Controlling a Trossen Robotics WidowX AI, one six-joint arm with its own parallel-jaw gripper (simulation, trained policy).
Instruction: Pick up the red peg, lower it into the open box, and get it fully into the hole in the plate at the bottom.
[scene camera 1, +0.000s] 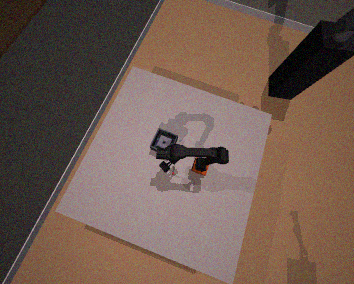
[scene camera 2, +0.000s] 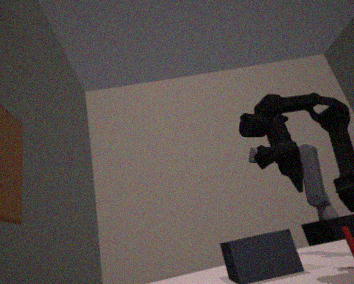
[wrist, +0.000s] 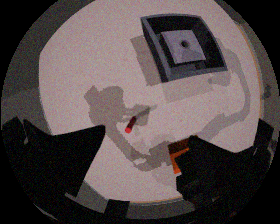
Labels:
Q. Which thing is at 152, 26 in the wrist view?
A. A dark box.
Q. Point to my gripper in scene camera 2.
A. At 299, 188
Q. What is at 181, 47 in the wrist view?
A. A grey plate.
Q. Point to my gripper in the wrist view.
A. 149, 136

